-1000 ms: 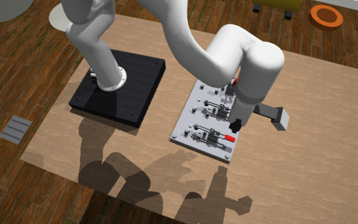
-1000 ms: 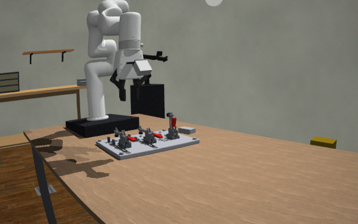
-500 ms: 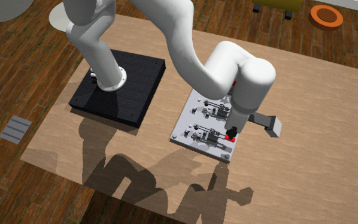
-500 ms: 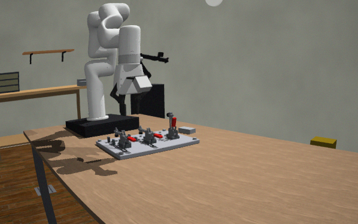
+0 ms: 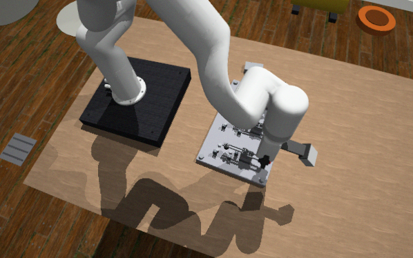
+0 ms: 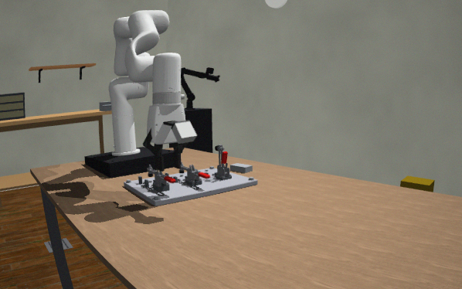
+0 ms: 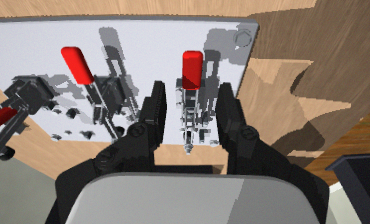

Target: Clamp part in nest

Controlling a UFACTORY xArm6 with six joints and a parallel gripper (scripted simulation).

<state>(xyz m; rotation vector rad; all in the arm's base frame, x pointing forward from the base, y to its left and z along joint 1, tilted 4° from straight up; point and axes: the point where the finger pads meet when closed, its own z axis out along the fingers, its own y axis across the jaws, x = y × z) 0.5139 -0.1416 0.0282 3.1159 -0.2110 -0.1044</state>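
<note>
Right now my hand is 60 mm past the clamp, 10 mm to the right of it and 50 mm above it. From my hand the other things lie so: fixture plate: 70 mm behind, 120 mm to the left, 100 mm below; then grey block: 100 mm behind, 380 mm to the left, 90 mm below.
</note>
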